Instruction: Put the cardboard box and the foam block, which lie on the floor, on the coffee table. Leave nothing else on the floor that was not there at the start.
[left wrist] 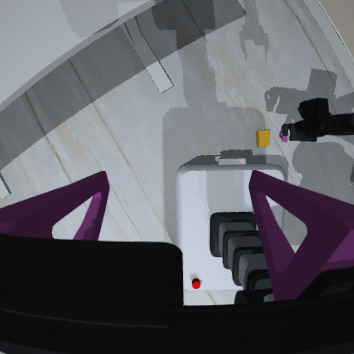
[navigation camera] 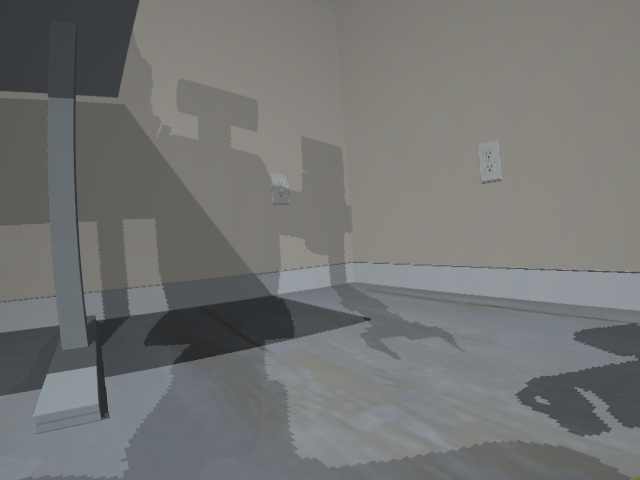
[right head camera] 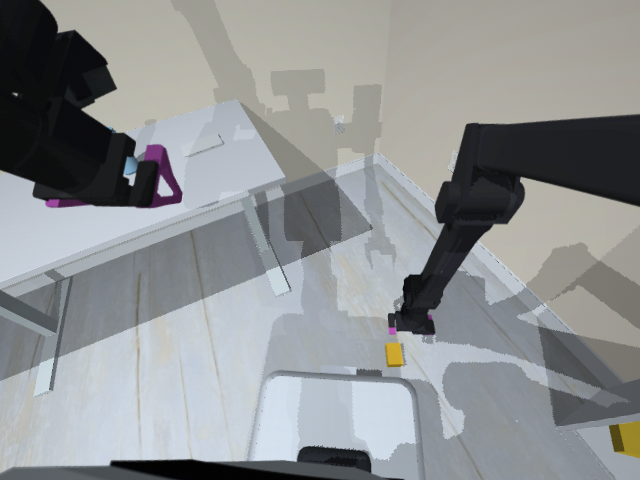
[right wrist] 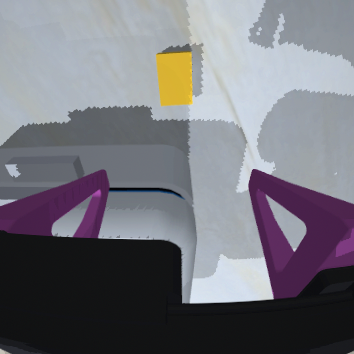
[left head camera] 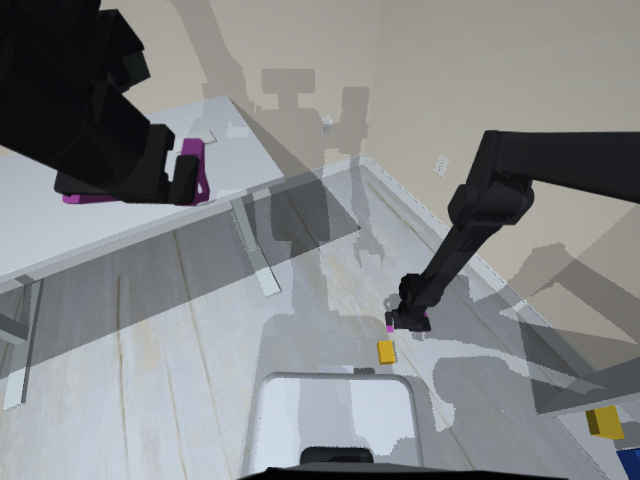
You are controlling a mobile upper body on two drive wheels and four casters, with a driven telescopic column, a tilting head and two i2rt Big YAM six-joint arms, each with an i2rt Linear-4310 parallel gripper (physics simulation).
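Frame: origin at the left arm's base, x ahead, y left, z up, level; metres.
Seen in the pictures: left gripper, fingertip midpoint: (left wrist: 178,178) (right head camera: 148,197) (left head camera: 170,194); right gripper, fingertip midpoint: (left wrist: 289,134) (right head camera: 407,332) (right wrist: 178,177) (left head camera: 402,330).
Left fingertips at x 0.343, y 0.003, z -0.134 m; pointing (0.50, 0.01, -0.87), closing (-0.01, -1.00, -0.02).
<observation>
Pixels of each thing's top centre, then the offset from my left fingertips to it.
- small yellow block, middle of its top: (right wrist: 174,79) (right head camera: 394,353) (left head camera: 386,351) (left wrist: 263,137) dy -0.456, dx +0.117, dz -0.977 m
- flat white item, middle of its top: (left head camera: 192,140) (right head camera: 201,144) dy +0.321, dx +0.653, dz -0.293 m
- yellow object, middle of its top: (right head camera: 633,431) (left head camera: 606,415) dy -1.236, dx -0.167, dz -0.877 m
A small yellow block (left head camera: 386,352) (right head camera: 394,354) (left wrist: 263,138) (right wrist: 175,79), which looks like the foam block, lies on the floor just beyond the robot's base. My right gripper (left head camera: 407,330) (right head camera: 411,332) (right wrist: 178,177) is open and low above the floor. The block lies ahead of its fingers in the right wrist view, apart from them and not between them. My left gripper (left head camera: 134,200) (right head camera: 111,203) (left wrist: 178,178) is open and empty, held high, overlapping the white table in the head views. I cannot make out the cardboard box, nor tell which furniture is the coffee table.
A white table (left head camera: 242,149) (right head camera: 248,155) (navigation camera: 63,180) stands at the left, bearing a flat white item (left head camera: 209,136) (right head camera: 204,145). Grey furniture (left head camera: 578,387) stands at lower right, near another yellow object (left head camera: 610,422) (right head camera: 628,439) and a blue one (left head camera: 630,462). Walls meet in a corner beyond.
</observation>
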